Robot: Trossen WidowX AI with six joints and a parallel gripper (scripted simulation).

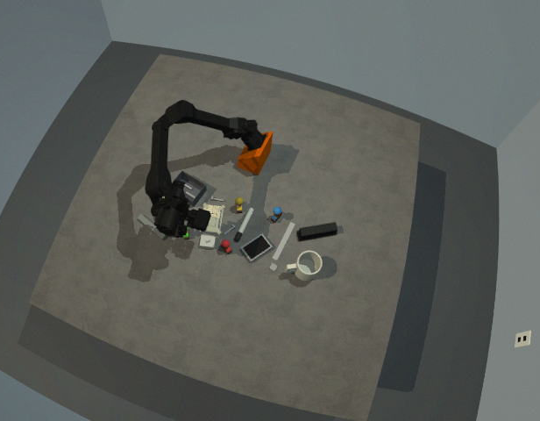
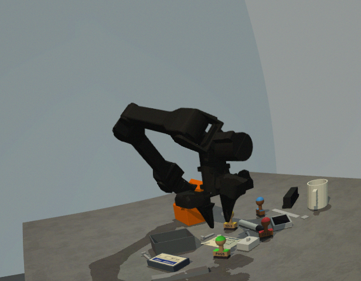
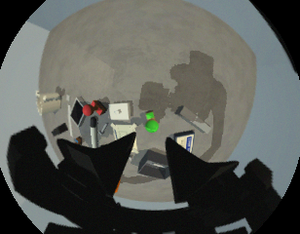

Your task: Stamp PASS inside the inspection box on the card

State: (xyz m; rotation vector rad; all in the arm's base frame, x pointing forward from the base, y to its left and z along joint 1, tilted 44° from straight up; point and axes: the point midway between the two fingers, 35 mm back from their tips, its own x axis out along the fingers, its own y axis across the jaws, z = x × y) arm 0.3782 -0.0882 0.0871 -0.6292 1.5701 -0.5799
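Now: gripper tip 8 cm above the green-topped PASS stamp. Also, from my gripper tip: cream card (10 cm below, 9 cm behind, 6 cm to the left); blue-white box (12 cm to the right, 8 cm below, 6 cm behind); grey bar (13 cm to the right, 9 cm below, 2 cm ahead).
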